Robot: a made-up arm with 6 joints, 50 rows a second.
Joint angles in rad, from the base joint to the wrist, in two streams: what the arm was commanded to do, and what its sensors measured. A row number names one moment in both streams.
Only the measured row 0 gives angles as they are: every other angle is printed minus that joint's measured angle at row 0.
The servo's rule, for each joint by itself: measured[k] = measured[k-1] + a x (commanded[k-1-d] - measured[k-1]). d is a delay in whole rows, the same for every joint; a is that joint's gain. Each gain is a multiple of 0.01, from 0.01 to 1. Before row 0 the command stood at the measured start. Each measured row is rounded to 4 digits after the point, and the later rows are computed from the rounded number. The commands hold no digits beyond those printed.
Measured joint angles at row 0: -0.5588, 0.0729, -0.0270, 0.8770, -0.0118, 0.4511
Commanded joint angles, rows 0 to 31: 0.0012, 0.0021, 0.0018, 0.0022, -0.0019, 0.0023; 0.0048, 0.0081, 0.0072, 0.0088, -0.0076, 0.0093; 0.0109, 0.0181, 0.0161, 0.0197, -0.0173, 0.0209; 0.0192, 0.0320, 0.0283, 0.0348, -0.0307, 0.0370; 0.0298, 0.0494, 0.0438, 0.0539, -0.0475, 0.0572; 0.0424, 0.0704, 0.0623, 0.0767, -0.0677, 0.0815; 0.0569, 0.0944, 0.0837, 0.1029, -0.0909, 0.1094; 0.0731, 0.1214, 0.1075, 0.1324, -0.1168, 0.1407; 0.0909, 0.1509, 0.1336, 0.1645, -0.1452, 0.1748; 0.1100, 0.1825, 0.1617, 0.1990, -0.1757, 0.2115; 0.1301, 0.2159, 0.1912, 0.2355, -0.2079, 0.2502; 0.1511, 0.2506, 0.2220, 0.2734, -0.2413, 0.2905; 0.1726, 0.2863, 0.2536, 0.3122, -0.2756, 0.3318; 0.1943, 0.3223, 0.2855, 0.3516, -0.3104, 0.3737; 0.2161, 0.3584, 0.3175, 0.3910, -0.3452, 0.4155; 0.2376, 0.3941, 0.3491, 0.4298, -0.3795, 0.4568; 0.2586, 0.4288, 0.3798, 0.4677, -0.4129, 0.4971; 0.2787, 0.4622, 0.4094, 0.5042, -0.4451, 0.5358; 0.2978, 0.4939, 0.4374, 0.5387, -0.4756, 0.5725; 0.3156, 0.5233, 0.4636, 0.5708, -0.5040, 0.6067; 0.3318, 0.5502, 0.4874, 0.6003, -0.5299, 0.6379; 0.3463, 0.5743, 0.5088, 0.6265, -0.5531, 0.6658; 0.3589, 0.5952, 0.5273, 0.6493, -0.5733, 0.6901; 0.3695, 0.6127, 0.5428, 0.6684, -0.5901, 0.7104; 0.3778, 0.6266, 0.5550, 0.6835, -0.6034, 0.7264; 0.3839, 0.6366, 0.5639, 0.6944, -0.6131, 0.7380; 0.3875, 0.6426, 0.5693, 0.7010, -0.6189, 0.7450; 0.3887, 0.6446, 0.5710, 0.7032, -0.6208, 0.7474; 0.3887, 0.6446, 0.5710, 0.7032, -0.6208, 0.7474; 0.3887, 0.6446, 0.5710, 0.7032, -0.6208, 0.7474; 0.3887, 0.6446, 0.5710, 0.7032, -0.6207, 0.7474; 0.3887, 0.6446, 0.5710, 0.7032, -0.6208, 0.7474
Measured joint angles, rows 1 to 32: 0.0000, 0.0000, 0.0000, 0.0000, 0.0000, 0.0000; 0.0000, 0.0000, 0.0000, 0.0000, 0.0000, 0.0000; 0.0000, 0.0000, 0.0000, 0.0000, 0.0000, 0.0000; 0.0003, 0.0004, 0.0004, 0.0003, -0.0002, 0.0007; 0.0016, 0.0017, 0.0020, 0.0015, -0.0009, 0.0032; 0.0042, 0.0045, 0.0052, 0.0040, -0.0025, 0.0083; 0.0084, 0.0092, 0.0105, 0.0083, -0.0053, 0.0166; 0.0144, 0.0160, 0.0182, 0.0147, -0.0095, 0.0284; 0.0222, 0.0252, 0.0283, 0.0234, -0.0153, 0.0438; 0.0319, 0.0370, 0.0410, 0.0345, -0.0229, 0.0628; 0.0434, 0.0513, 0.0563, 0.0482, -0.0323, 0.0854; 0.0567, 0.0682, 0.0741, 0.0645, -0.0436, 0.1113; 0.0716, 0.0876, 0.0942, 0.0833, -0.0568, 0.1404; 0.0880, 0.1094, 0.1165, 0.1046, -0.0719, 0.1722; 0.1057, 0.1334, 0.1408, 0.1282, -0.0888, 0.2065; 0.1244, 0.1594, 0.1667, 0.1540, -0.1075, 0.2428; 0.1440, 0.1871, 0.1940, 0.1817, -0.1278, 0.2808; 0.1642, 0.2162, 0.2224, 0.2110, -0.1495, 0.3199; 0.1848, 0.2464, 0.2515, 0.2416, -0.1725, 0.3596; 0.2055, 0.2774, 0.2810, 0.2733, -0.1965, 0.3995; 0.2260, 0.3088, 0.3105, 0.3056, -0.2214, 0.4390; 0.2461, 0.3403, 0.3397, 0.3382, -0.2468, 0.4777; 0.2656, 0.3714, 0.3682, 0.3708, -0.2725, 0.5151; 0.2841, 0.4018, 0.3956, 0.4029, -0.2982, 0.5507; 0.3015, 0.4311, 0.4216, 0.4342, -0.3237, 0.5841; 0.3176, 0.4590, 0.4459, 0.4643, -0.3487, 0.6148; 0.3321, 0.4851, 0.4682, 0.4929, -0.3728, 0.6425; 0.3449, 0.5092, 0.4882, 0.5196, -0.3959, 0.6668; 0.3558, 0.5309, 0.5056, 0.5441, -0.4176, 0.6874; 0.3647, 0.5499, 0.5203, 0.5661, -0.4377, 0.7041; 0.3714, 0.5660, 0.5320, 0.5853, -0.4560, 0.7167; 0.3762, 0.5794, 0.5410, 0.6018, -0.4725, 0.7256
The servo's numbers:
d 3
a 0.28 0.17 0.23 0.14 0.10 0.29

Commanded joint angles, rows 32 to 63: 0.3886, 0.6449, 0.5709, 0.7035, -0.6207, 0.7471; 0.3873, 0.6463, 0.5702, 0.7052, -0.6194, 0.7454; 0.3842, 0.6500, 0.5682, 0.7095, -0.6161, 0.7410; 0.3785, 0.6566, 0.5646, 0.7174, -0.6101, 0.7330; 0.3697, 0.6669, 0.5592, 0.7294, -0.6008, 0.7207; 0.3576, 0.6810, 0.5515, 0.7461, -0.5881, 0.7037; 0.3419, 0.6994, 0.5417, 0.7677, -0.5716, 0.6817; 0.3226, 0.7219, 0.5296, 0.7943, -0.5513, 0.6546; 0.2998, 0.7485, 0.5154, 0.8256, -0.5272, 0.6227; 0.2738, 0.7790, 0.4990, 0.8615, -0.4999, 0.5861; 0.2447, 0.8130, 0.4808, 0.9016, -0.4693, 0.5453; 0.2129, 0.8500, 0.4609, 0.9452, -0.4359, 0.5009; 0.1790, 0.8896, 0.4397, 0.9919, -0.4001, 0.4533; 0.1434, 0.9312, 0.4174, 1.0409, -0.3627, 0.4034; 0.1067, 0.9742, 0.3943, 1.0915, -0.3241, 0.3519; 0.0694, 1.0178, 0.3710, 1.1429, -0.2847, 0.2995; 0.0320, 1.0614, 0.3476, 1.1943, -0.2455, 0.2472; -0.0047, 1.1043, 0.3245, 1.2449, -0.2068, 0.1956; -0.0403, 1.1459, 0.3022, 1.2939, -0.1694, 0.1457; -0.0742, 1.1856, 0.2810, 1.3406, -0.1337, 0.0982; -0.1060, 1.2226, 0.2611, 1.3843, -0.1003, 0.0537; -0.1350, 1.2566, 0.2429, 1.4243, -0.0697, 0.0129; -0.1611, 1.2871, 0.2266, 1.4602, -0.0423, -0.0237; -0.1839, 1.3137, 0.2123, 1.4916, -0.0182, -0.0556; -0.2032, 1.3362, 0.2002, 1.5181, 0.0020, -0.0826; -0.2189, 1.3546, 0.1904, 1.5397, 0.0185, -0.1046; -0.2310, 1.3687, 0.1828, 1.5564, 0.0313, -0.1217; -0.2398, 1.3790, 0.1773, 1.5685, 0.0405, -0.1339; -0.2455, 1.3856, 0.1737, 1.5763, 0.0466, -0.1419; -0.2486, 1.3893, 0.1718, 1.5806, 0.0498, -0.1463; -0.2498, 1.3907, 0.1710, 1.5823, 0.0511, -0.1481; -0.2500, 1.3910, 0.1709, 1.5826, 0.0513, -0.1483
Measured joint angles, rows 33 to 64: 0.3797, 0.5905, 0.5479, 0.6160, -0.4873, 0.7319; 0.3822, 0.5997, 0.5532, 0.6282, -0.5006, 0.7364; 0.3840, 0.6073, 0.5573, 0.6387, -0.5126, 0.7396; 0.3853, 0.6137, 0.5604, 0.6478, -0.5234, 0.7418; 0.3859, 0.6192, 0.5627, 0.6558, -0.5330, 0.7428; 0.3854, 0.6244, 0.5640, 0.6633, -0.5413, 0.7423; 0.3835, 0.6299, 0.5641, 0.6709, -0.5482, 0.7396; 0.3796, 0.6362, 0.5630, 0.6791, -0.5535, 0.7341; 0.3734, 0.6438, 0.5604, 0.6885, -0.5570, 0.7253; 0.3646, 0.6533, 0.5561, 0.6996, -0.5585, 0.7127; 0.3528, 0.6650, 0.5500, 0.7129, -0.5578, 0.6959; 0.3380, 0.6792, 0.5420, 0.7287, -0.5547, 0.6747; 0.3200, 0.6962, 0.5321, 0.7473, -0.5492, 0.6490; 0.2989, 0.7161, 0.5203, 0.7689, -0.5412, 0.6189; 0.2748, 0.7389, 0.5066, 0.7936, -0.5307, 0.5847; 0.2480, 0.7645, 0.4912, 0.8214, -0.5176, 0.5466; 0.2187, 0.7928, 0.4742, 0.8521, -0.5021, 0.5051; 0.1873, 0.8236, 0.4558, 0.8856, -0.4843, 0.4607; 0.1543, 0.8566, 0.4363, 0.9216, -0.4643, 0.4140; 0.1201, 0.8914, 0.4159, 0.9598, -0.4424, 0.3656; 0.0852, 0.9276, 0.3949, 0.9997, -0.4188, 0.3163; 0.0501, 0.9647, 0.3736, 1.0409, -0.3939, 0.2668; 0.0153, 1.0023, 0.3523, 1.0829, -0.3679, 0.2179; -0.0187, 1.0398, 0.3313, 1.1251, -0.3411, 0.1703; -0.0513, 1.0767, 0.3110, 1.1670, -0.3140, 0.1247; -0.0820, 1.1125, 0.2916, 1.2080, -0.2868, 0.0817; -0.1105, 1.1467, 0.2734, 1.2477, -0.2599, 0.0419; -0.1365, 1.1789, 0.2566, 1.2856, -0.2337, 0.0058; -0.1596, 1.2088, 0.2414, 1.3212, -0.2085, -0.0262; -0.1796, 1.2360, 0.2279, 1.3541, -0.1845, -0.0539; -0.1965, 1.2603, 0.2163, 1.3841, -0.1620, -0.0771; -0.2102, 1.2816, 0.2065, 1.4110, -0.1411, -0.0959
